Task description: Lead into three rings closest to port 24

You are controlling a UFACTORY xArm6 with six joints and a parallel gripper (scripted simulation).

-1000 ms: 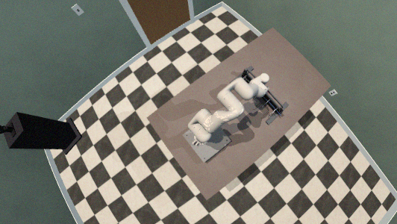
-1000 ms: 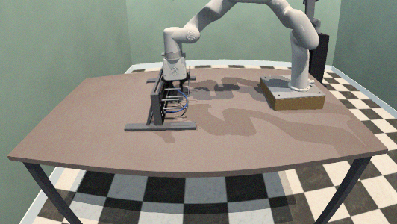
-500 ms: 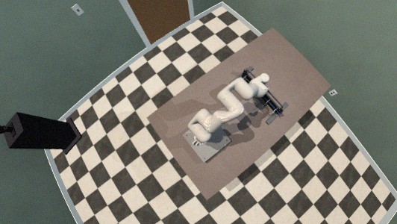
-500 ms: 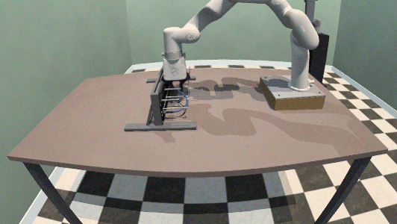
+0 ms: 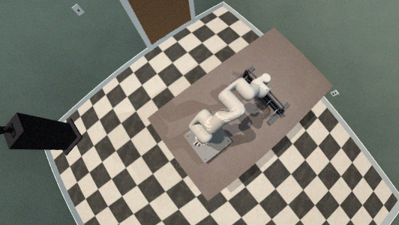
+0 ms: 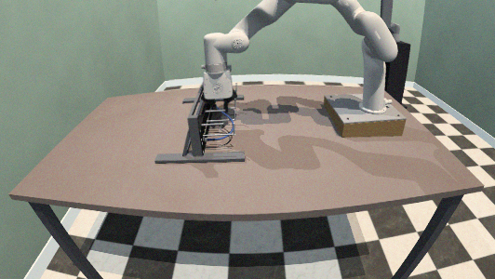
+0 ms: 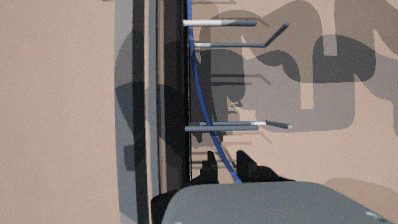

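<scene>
The rack lies 60 mm to the right of my hand, 60 mm ahead of it and 10 mm below it.
</scene>
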